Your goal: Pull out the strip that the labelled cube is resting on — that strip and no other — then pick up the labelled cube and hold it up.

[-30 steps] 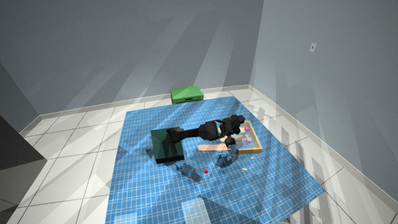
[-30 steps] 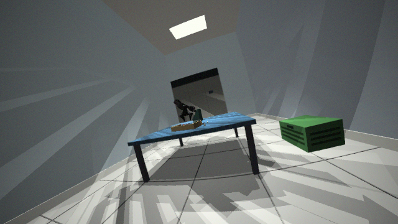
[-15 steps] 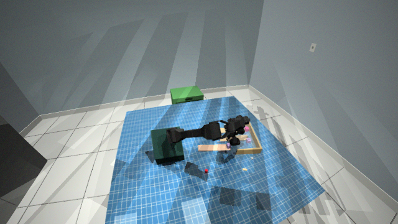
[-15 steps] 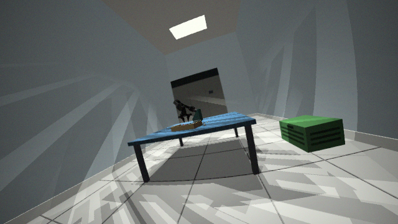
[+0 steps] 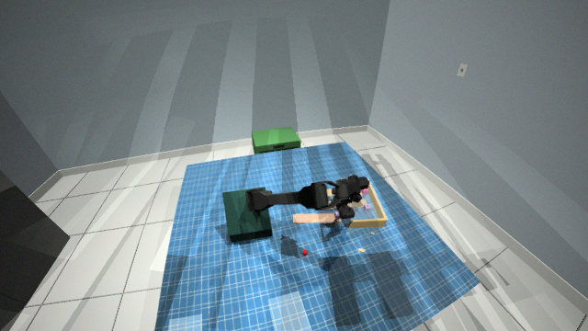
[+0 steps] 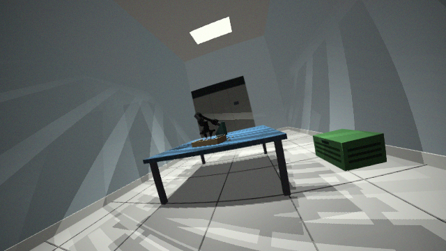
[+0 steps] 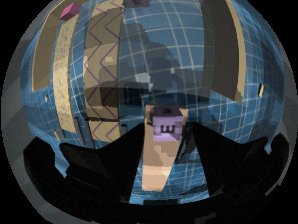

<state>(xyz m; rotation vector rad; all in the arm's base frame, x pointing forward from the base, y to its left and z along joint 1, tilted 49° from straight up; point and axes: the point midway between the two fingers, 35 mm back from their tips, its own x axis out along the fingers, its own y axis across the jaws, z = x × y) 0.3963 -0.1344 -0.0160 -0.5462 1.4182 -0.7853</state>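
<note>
The tan strip lies 110 mm behind my gripper tip, 30 mm to the left of it and 30 mm below it. Also, from my gripper tip: red piece: 230 mm behind, 150 mm to the right, 30 mm below.
</note>
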